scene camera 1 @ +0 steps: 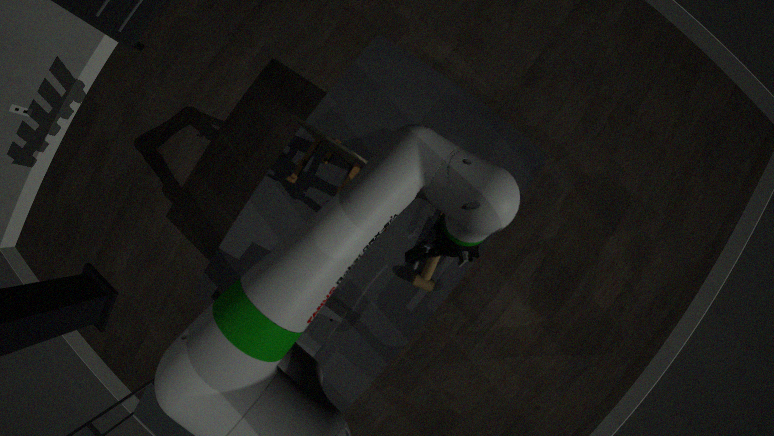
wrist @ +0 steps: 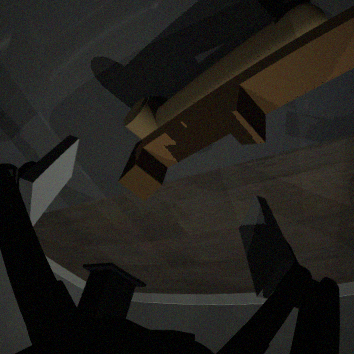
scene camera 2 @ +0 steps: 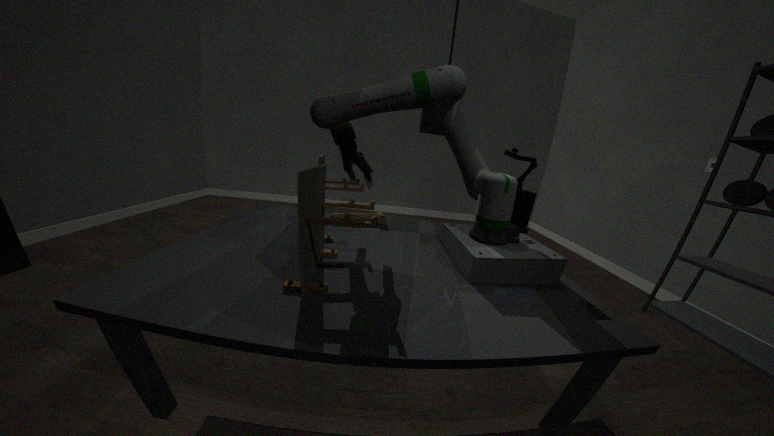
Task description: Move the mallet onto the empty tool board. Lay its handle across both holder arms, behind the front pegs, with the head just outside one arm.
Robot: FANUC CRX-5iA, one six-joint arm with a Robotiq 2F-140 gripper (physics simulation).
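Places are measured from the arm's base along level axes (x ahead, y left, z up), in centimetres.
Pixels of known places: gripper, fingertip midpoint: (scene camera 1: 436,263) (wrist: 162,185); arm's base at its link origin: (scene camera 2: 488,238).
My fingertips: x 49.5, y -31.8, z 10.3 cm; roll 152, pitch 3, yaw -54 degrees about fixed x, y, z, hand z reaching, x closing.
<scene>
Ahead of a thing's pixels: the offset from my fingertips to its top centre. Level surfaces: height alone.
The light wood mallet {dy -2.4, dx +1.0, dz -14.2 cm} (scene camera 1: 430,268) (scene camera 2: 380,218) (wrist: 220,75) lies low near the robot's far side in scene camera 1. In the wrist view its handle runs alongside and lower than a pegged holder arm (wrist: 300,70). Its head {dy -4.3, dx -10.3, dz -14.2 cm} (wrist: 141,120) points left there. My gripper (scene camera 1: 436,256) (scene camera 2: 362,178) (wrist: 162,185) is open and empty, above the mallet and apart from it. A tool board (scene camera 1: 346,150) (scene camera 2: 311,227) stands upright, with holder arms (scene camera 1: 293,177) (scene camera 2: 347,204) pointing toward the robot base. My arm hides part of the boards in scene camera 1; which is empty is unclear.
The pegged holder arm lies close ahead of the fingers in the wrist view. The robot base (scene camera 2: 517,265) stands on the table {dz -19.2 cm} (scene camera 2: 216,303). A shelf rack (scene camera 2: 698,216) stands at the right in scene camera 2. The views are dark, with strong shadows.
</scene>
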